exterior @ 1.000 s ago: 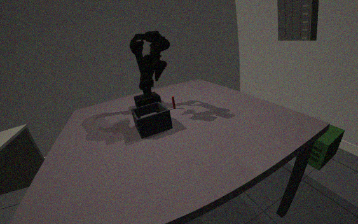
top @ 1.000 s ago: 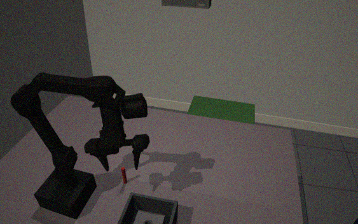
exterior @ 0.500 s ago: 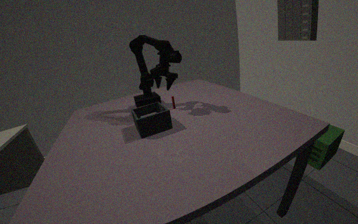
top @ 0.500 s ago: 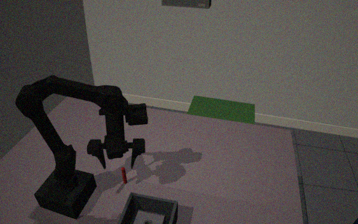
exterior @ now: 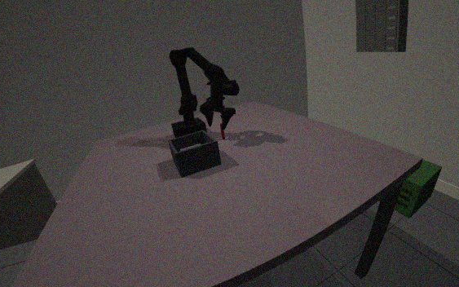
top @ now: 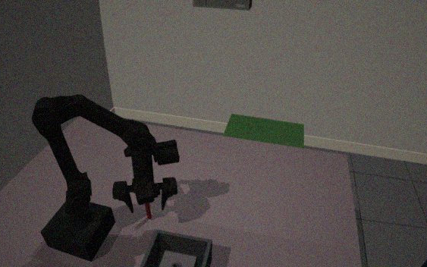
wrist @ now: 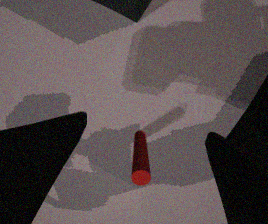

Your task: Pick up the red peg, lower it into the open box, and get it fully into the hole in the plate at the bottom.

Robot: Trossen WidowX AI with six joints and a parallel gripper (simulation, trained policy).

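My gripper tip is now 30 mm to the right of the red peg, 30 mm above it and 20 mm past it. The rest, counted from my gripper tip: dark box 150 mm to the right, 150 mm ahead, 40 mm below.
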